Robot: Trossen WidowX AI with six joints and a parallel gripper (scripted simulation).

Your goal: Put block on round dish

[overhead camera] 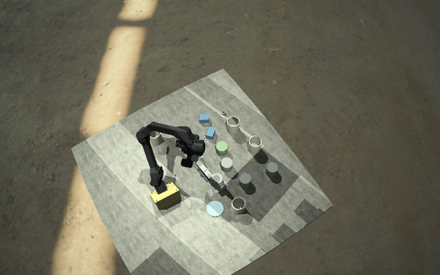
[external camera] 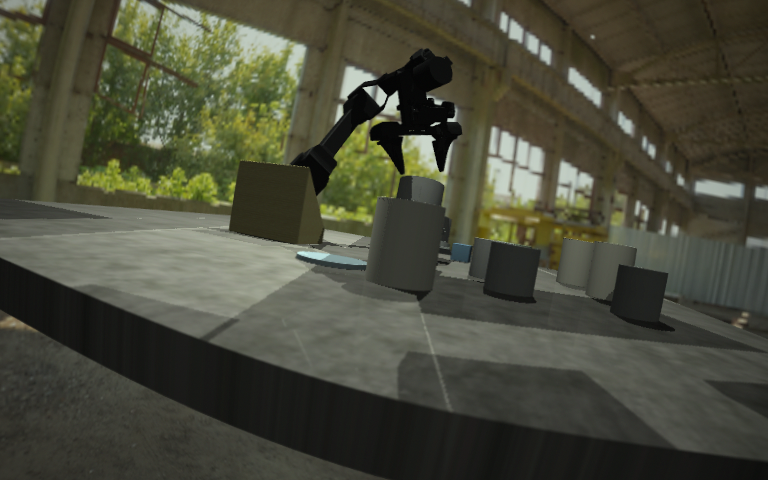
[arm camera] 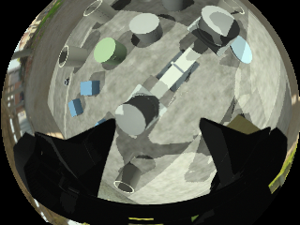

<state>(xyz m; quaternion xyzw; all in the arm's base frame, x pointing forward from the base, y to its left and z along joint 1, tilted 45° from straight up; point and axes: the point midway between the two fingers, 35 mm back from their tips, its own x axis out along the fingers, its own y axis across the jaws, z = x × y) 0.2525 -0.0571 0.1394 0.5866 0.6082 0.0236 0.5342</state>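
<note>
The teal block is 30 mm ahead of my gripper tip, 70 mm to the left of it and 130 mm below it. From my gripper tip the other things lie so: round light-blue dish: 40 mm behind, 300 mm to the right, 170 mm below; then small balance: 40 mm ahead, 70 mm to the right, 150 mm below; then green cylinder: 180 mm ahead, 10 mm to the left, 140 mm below.
</note>
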